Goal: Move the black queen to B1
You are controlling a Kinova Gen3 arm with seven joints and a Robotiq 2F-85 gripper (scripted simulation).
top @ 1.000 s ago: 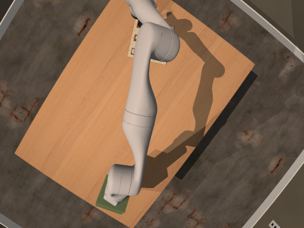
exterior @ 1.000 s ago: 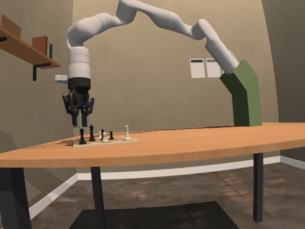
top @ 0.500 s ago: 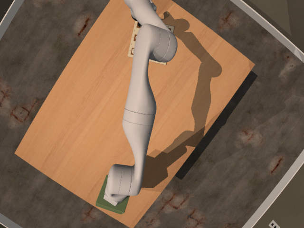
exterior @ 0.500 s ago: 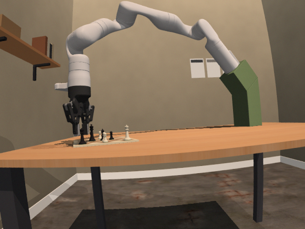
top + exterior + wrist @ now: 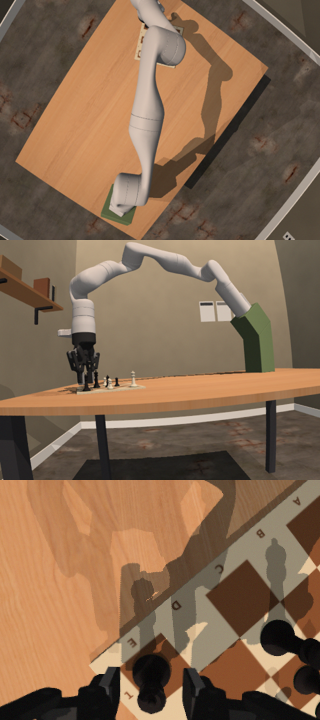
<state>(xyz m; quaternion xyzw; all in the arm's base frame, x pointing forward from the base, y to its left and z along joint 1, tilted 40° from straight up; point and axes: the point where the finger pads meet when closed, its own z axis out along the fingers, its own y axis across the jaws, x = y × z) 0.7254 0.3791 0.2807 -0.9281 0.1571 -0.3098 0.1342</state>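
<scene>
The black queen lies 1 cm below my hand. Also, from my hand: tall white piece 14 cm behind, 7 cm to the right, 1 cm below; chessboard 11 cm to the right, 4 cm below, 3 cm behind; black bishop 11 cm to the right, 4 cm behind, 2 cm below.
</scene>
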